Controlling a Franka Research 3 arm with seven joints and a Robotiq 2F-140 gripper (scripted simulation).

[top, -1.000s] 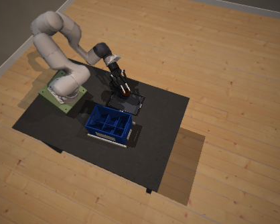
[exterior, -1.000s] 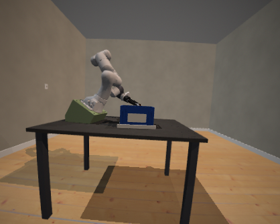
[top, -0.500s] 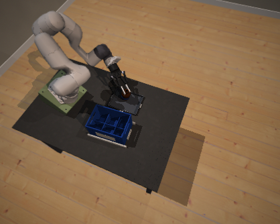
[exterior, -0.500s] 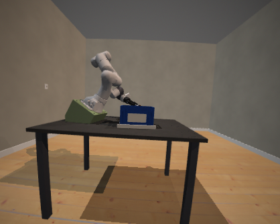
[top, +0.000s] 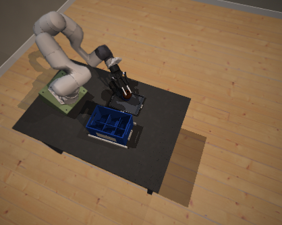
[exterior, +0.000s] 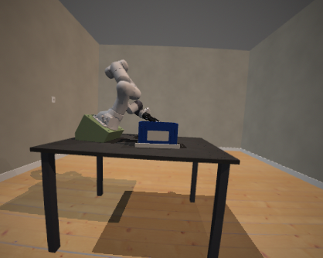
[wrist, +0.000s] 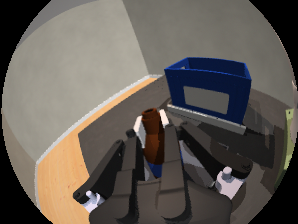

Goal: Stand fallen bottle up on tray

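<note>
Now: the brown bottle 6 cm below my hand. The rest, counted from my hand: blue crate: 29 cm to the right, 7 cm below, 5 cm ahead; dark tray: 14 cm below, 2 cm to the right.
</note>
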